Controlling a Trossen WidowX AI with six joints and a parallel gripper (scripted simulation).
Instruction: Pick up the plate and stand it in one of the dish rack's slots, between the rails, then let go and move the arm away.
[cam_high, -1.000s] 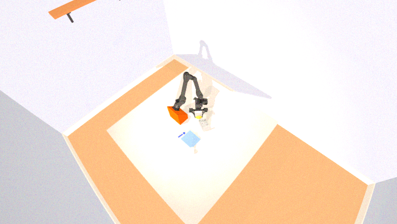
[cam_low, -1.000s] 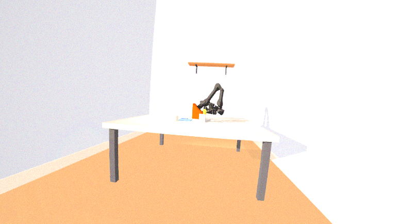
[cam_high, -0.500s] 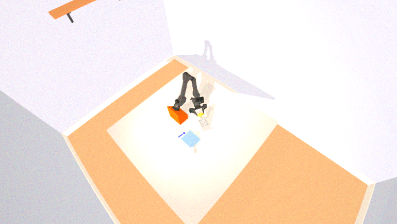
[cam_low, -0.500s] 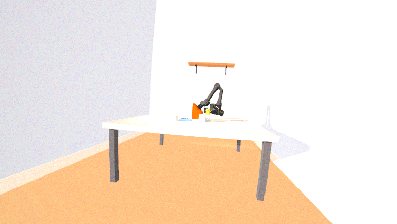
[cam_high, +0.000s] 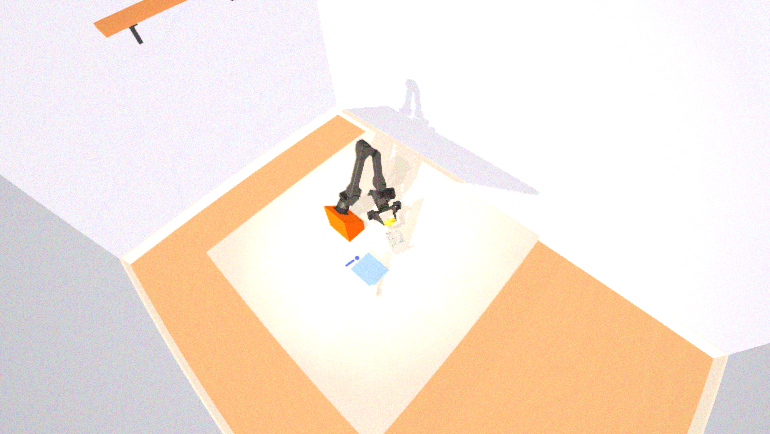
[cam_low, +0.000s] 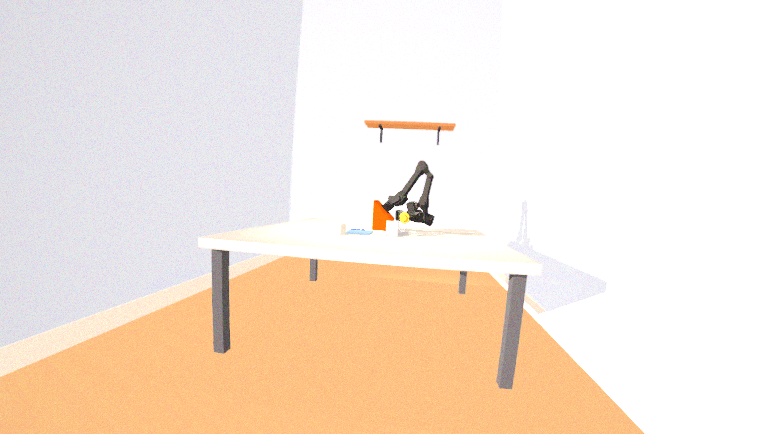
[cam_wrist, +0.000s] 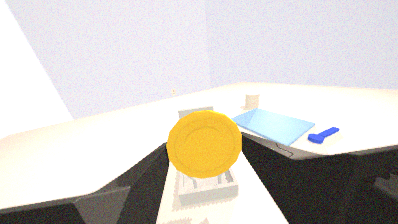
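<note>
My gripper tip is 7 cm above the dish rack, 6 cm short of it and 2 cm to the left of it. The rest, counted from my gripper tip: blue utensil 25 cm to the right, 9 cm below; then yellow plate 1 cm behind.
</note>
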